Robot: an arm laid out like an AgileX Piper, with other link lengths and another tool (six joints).
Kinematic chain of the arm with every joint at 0, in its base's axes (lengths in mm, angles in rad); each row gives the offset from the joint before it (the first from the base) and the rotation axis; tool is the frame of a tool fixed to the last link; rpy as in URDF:
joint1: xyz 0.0 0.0 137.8 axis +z
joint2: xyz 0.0 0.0 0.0 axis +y
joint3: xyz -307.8 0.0 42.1 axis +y
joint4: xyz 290.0 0.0 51.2 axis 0.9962 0 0.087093
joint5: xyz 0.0 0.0 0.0 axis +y
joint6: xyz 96.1 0.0 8.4 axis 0.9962 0 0.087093
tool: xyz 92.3 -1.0 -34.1 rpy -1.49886 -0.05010 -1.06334
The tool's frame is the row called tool.
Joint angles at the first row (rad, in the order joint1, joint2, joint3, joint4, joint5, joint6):
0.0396 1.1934 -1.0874 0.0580 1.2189 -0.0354
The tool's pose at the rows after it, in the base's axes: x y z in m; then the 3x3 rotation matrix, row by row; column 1 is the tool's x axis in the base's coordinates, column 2 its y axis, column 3 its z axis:
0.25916 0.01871 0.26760; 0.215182 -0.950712 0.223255; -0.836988 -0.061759 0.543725; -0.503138 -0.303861 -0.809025
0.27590 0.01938 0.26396; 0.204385 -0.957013 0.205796; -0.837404 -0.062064 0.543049; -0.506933 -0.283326 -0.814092
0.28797 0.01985 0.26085; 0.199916 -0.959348 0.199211; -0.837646 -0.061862 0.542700; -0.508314 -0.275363 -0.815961
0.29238 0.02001 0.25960; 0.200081 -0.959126 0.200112; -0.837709 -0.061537 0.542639; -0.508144 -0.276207 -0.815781
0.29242 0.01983 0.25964; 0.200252 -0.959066 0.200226; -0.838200 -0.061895 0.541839; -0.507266 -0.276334 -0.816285
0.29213 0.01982 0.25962; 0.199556 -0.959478 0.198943; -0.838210 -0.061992 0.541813; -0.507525 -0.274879 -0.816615
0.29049 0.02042 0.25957; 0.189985 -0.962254 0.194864; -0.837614 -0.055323 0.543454; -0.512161 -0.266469 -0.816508
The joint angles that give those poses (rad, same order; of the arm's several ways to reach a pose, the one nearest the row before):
0.0396 1.2713 -1.1392 0.0580 1.2189 -0.0354
0.0396 1.3383 -1.1857 0.0579 1.2199 -0.0354
0.0396 1.3822 -1.2159 0.0579 1.2145 -0.0354
0.0396 1.3958 -1.2246 0.0580 1.2087 -0.0354
0.0396 1.3958 -1.2248 0.0569 1.2087 -0.0354
0.0396 1.3958 -1.2247 0.0569 1.2102 -0.0354
0.0396 1.3958 -1.2248 0.0589 1.2187 -0.0288

